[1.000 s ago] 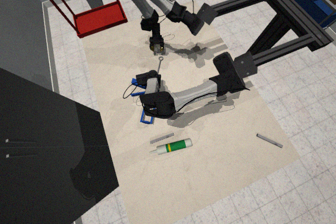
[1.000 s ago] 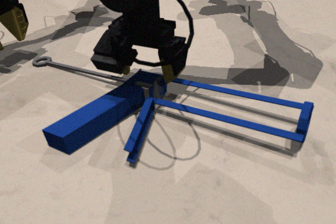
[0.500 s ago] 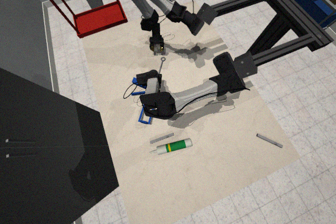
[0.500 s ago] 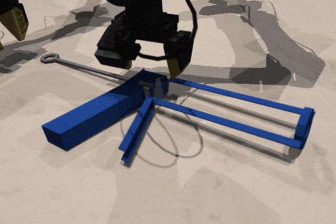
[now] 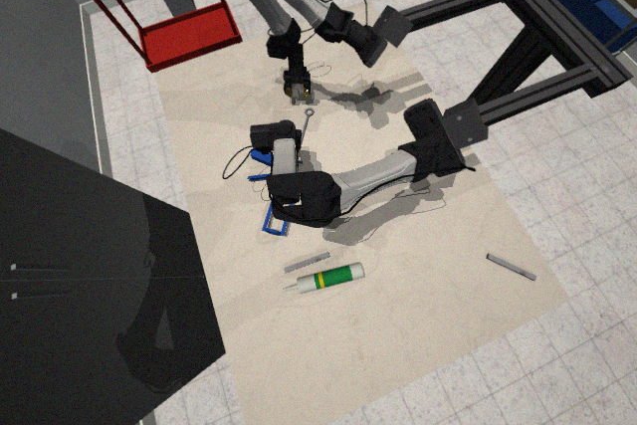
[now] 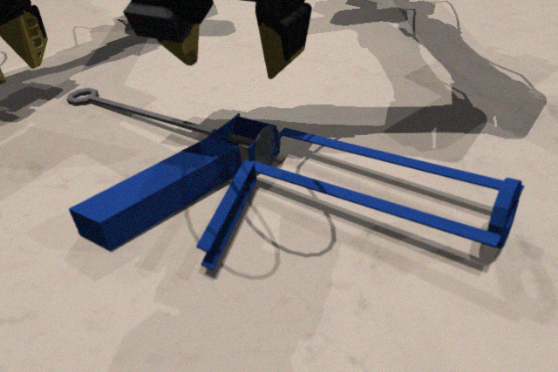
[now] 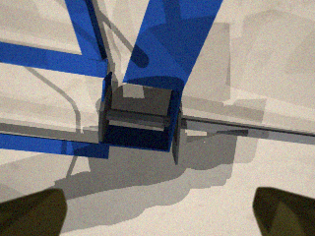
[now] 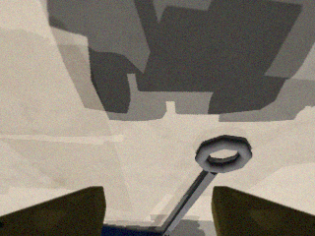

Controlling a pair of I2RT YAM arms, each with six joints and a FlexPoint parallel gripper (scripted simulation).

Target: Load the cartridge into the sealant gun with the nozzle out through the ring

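Now: the cartridge 420 mm to the left of my left hand, 80 mm below it and 70 mm ahead of it. The rest, counted from my left hand: plunger rod (90 mm to the right, 90 mm below, 70 mm behind); then thumb plate (80 mm below, 10 mm to the right, 10 mm behind).
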